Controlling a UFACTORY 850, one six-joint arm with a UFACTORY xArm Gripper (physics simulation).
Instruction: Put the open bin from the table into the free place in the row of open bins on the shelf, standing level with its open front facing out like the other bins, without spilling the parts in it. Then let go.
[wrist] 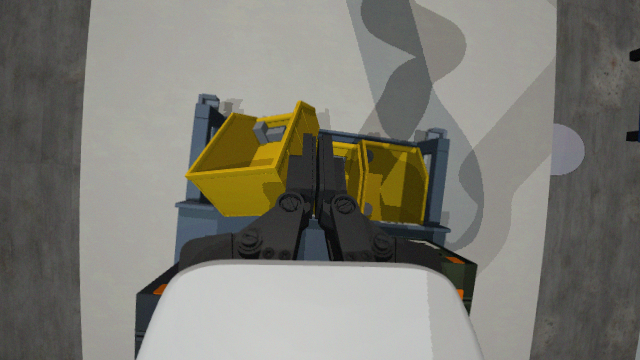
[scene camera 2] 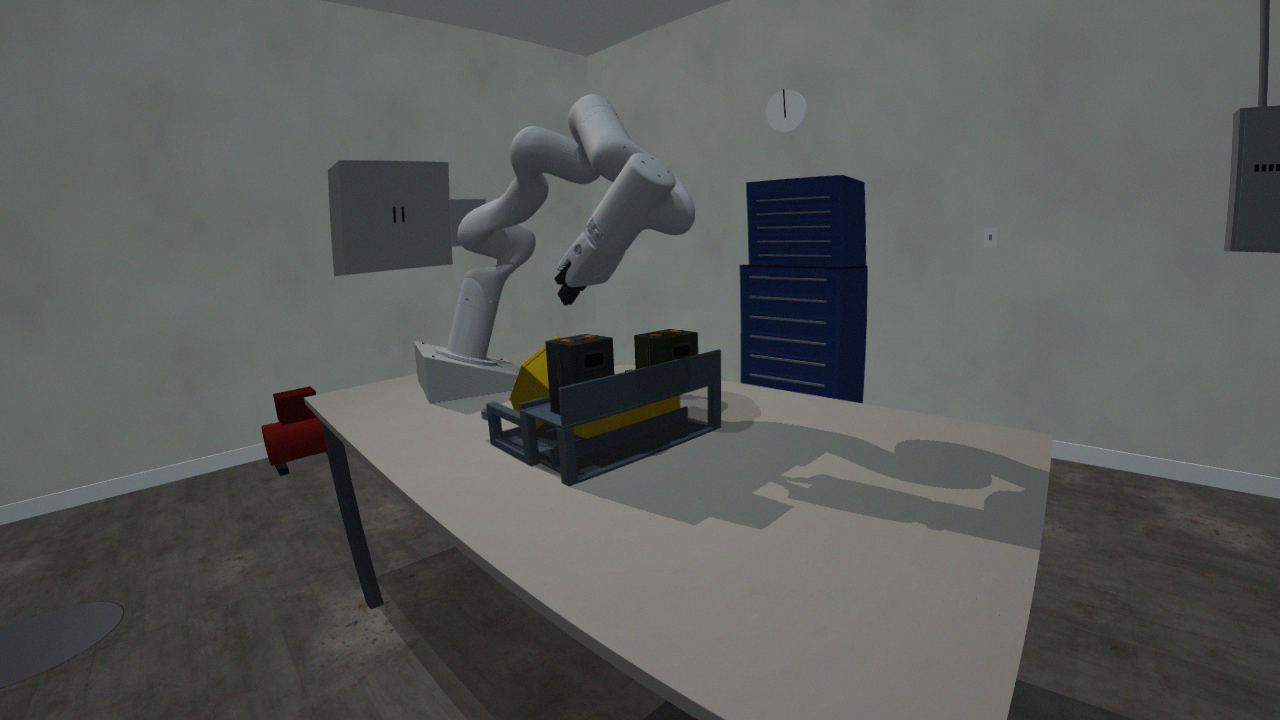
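Observation:
A yellow open bin (scene camera 2: 534, 383) (wrist: 240, 194) sits at the left end of the shelf (scene camera 2: 640, 390) (wrist: 439, 175) in the wrist view. It is tilted and turned out of line with the other bins, its right side higher. A grey part (wrist: 275, 133) shows inside it. A middle yellow bin (wrist: 353, 175) is partly hidden by the fingers; a right yellow bin (wrist: 397, 186) stands beside it, with the openings of both in line. My gripper (scene camera 2: 568, 300) (wrist: 315, 152) is shut and empty, above the shelf and apart from the bins. What supports the tilted bin is hidden.
A dark toolbox (scene camera 2: 581, 368) (wrist: 150, 312) and a green toolbox (scene camera 2: 665, 350) (wrist: 466, 280) stand on the shelf unit's upper part. The unit stands on the pale table (scene camera 2: 805, 591) (wrist: 150, 55). A blue drawer cabinet (scene camera 2: 801, 331) stands behind the table.

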